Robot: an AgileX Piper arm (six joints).
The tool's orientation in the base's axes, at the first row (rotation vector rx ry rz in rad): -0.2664 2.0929 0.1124
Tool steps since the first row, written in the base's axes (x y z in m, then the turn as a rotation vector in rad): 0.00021 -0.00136 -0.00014 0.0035 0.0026 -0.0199; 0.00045 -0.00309 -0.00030 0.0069 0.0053 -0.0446; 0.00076 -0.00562 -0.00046 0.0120 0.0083 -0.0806; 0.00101 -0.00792 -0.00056 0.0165 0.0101 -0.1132; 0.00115 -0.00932 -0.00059 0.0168 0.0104 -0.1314; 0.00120 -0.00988 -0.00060 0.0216 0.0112 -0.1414
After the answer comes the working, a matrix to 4 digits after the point.
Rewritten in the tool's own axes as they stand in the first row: 0.00021 -0.00137 -0.00001 0.0150 0.0023 0.0136; 0.00048 -0.00310 -0.00005 0.0341 0.0048 0.0296; 0.00083 -0.00563 -0.00018 0.0621 0.0075 0.0529; 0.00112 -0.00792 -0.00035 0.0877 0.0091 0.0736; 0.00128 -0.00931 -0.00049 0.1031 0.0099 0.0833; 0.00135 -0.00986 -0.00054 0.1092 0.0098 0.0925
The tool's axes in the first row as the columns of a matrix, in the base's axes (rounded; the answer above uses it unrounded):
-0.4917 -0.2349 0.8385
-0.1438 0.9716 0.1879
-0.8588 -0.0281 -0.5115

